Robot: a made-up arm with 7 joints. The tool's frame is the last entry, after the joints. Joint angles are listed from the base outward. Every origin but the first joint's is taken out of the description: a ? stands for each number. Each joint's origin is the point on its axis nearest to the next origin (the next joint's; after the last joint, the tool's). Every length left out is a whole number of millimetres.
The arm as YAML. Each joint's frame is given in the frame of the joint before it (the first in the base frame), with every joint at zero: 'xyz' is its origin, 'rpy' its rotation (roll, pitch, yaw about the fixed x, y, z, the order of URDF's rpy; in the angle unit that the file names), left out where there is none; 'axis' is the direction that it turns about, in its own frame. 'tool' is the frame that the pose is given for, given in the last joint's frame.
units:
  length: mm
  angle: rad
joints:
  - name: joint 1
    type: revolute
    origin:
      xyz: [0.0, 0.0, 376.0]
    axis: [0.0, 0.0, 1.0]
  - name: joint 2
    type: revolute
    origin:
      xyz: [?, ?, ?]
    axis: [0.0, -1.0, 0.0]
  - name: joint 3
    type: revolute
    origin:
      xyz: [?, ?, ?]
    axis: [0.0, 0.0, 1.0]
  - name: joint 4
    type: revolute
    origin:
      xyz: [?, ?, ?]
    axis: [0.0, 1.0, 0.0]
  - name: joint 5
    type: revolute
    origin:
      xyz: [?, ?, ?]
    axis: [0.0, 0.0, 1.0]
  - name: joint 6
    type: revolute
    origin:
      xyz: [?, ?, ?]
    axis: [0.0, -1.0, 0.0]
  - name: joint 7
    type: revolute
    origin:
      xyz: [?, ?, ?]
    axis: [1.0, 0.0, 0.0]
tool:
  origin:
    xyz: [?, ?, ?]
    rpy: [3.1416, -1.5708, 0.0]
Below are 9 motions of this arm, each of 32 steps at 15 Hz.
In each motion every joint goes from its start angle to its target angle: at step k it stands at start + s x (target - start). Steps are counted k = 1, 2, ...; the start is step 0. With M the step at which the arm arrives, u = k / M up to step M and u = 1 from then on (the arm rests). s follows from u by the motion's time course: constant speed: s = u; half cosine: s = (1 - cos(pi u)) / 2; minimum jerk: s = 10 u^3 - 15 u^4 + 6 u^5.
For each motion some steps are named. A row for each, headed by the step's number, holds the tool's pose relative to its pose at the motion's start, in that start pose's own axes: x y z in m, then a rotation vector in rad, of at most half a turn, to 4 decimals.
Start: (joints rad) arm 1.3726 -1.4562 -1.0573 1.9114 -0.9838 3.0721 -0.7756
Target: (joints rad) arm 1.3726 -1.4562 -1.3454 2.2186 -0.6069 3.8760 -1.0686
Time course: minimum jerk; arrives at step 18
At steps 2, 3, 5, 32:
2: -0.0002 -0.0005 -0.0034 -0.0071 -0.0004 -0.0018
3: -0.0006 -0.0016 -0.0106 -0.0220 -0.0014 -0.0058
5: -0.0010 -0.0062 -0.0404 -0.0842 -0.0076 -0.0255
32: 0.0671 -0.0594 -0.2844 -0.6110 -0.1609 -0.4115

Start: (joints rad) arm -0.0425 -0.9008 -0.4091 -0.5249 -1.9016 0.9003 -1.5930
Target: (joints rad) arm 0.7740 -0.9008 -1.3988 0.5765 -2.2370 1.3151 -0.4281
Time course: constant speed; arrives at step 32
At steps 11, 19, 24, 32:
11: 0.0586 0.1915 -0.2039 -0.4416 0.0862 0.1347
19: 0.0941 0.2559 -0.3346 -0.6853 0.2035 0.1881
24: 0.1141 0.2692 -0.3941 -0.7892 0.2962 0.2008
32: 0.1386 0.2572 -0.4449 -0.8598 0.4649 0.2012

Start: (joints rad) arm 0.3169 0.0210 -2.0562 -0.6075 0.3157 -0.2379 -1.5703
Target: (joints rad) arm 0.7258 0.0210 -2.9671 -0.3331 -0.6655 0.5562 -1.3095
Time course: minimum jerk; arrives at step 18
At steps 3, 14, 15, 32:
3: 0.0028 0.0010 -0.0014 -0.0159 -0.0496 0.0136
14: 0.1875 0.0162 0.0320 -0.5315 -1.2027 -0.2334
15: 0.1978 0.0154 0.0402 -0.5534 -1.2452 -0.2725
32: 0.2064 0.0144 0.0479 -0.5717 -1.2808 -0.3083

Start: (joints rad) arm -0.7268 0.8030 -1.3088 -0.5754 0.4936 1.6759 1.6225
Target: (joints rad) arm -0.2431 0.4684 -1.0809 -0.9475 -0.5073 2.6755 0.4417
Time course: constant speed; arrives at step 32
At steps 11, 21, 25, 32:
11: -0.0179 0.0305 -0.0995 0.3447 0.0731 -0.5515
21: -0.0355 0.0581 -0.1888 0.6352 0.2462 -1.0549
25: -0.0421 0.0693 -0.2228 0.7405 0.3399 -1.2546
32: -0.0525 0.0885 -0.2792 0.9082 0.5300 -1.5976

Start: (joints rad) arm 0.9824 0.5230 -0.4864 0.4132 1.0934 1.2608 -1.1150
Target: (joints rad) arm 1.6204 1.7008 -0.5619 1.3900 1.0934 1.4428 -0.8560
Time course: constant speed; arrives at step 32
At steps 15, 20, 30, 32:
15: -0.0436 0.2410 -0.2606 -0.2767 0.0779 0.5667
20: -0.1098 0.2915 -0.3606 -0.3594 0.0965 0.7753
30: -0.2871 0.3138 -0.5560 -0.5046 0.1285 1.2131
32: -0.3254 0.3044 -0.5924 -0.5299 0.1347 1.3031

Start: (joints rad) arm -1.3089 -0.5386 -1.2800 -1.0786 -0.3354 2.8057 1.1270
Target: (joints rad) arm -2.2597 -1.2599 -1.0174 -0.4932 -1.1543 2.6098 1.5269
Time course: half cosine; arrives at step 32
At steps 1, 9, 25, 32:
1: -0.0014 -0.0007 -0.0007 -0.0015 -0.0032 0.0030
9: -0.1000 -0.0692 -0.0665 -0.1151 -0.2516 0.2349
25: -0.1538 -0.5704 -0.4405 -0.5787 -1.3240 1.1834
32: -0.0931 -0.6694 -0.4901 -0.6606 -1.5013 1.3401

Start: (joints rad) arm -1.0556 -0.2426 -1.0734 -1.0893 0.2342 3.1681 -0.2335
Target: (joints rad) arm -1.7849 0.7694 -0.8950 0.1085 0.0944 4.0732 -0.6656
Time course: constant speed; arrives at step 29
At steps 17, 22, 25, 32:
17: -0.1761 0.2585 0.1221 0.5743 0.4125 -0.2486
22: -0.2253 0.2920 0.2159 0.6716 0.5916 -0.2836
25: -0.2507 0.2984 0.2782 0.7102 0.7054 -0.2963
32: -0.2781 0.2909 0.3637 0.7374 0.8604 -0.3037

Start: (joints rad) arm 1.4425 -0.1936 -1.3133 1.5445 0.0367 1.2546 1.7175
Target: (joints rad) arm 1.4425 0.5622 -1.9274 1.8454 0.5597 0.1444 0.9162
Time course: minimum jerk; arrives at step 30
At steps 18, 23, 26, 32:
18: 0.4657 0.2927 0.0306 -0.7201 -0.3575 0.4641
23: 0.5196 0.4569 0.0357 -0.7990 -0.7165 0.6332
26: 0.5237 0.5045 0.0362 -0.7943 -0.8344 0.6823
32: 0.5240 0.5179 0.0362 -0.7904 -0.8686 0.6962

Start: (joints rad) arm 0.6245 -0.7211 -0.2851 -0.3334 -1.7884 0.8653 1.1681
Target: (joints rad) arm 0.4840 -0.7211 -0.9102 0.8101 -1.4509 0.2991 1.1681
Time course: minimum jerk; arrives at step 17
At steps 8, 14, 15, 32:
8: -0.3195 -0.1218 0.0053 -0.0860 -0.2671 -0.5060
14: -0.7119 0.0618 0.0378 -0.4905 -0.5051 -1.1600
15: -0.7284 0.0815 0.0396 -0.5213 -0.5145 -1.1954
32: -0.7360 0.0914 0.0405 -0.5366 -0.5189 -1.2126

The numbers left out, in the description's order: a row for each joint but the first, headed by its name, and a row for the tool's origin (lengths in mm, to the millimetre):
joint 2: 0.0 -77.0 0.0
joint 3: 0.0 0.0 485.0
joint 4: 20.0 54.0 0.0
joint 5: -18.0 0.0 481.0
joint 6: 0.0 -125.0 0.0
joint 7: 16.0 0.0 117.0
tool: 0.0 0.0 0.0

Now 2 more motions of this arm.
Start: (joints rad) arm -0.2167 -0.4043 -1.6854 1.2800 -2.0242 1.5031 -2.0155
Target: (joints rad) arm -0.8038 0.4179 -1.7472 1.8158 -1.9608 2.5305 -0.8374
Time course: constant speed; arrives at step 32
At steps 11, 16, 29, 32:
11: 0.3104 -0.0766 0.0375 -0.2993 0.2714 0.6844
16: 0.4429 -0.1088 0.0132 -0.3837 0.3841 1.0387
29: 0.7369 -0.1724 -0.1450 -0.5155 0.5497 2.0267
32: 0.7918 -0.1807 -0.1965 -0.5446 0.5467 2.2583

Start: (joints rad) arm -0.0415 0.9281 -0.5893 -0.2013 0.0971 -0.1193 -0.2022
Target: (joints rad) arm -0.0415 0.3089 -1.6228 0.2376 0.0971 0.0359 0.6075
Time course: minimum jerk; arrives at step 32
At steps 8, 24, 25, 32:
8: 0.0086 -0.0356 0.0797 -0.0881 -0.1011 0.0477
24: -0.1364 -0.2091 0.5895 -1.0014 -0.4043 0.2561
25: -0.1456 -0.2128 0.6027 -1.0390 -0.3958 0.2572
32: -0.1677 -0.2212 0.6327 -1.1290 -0.3684 0.2577

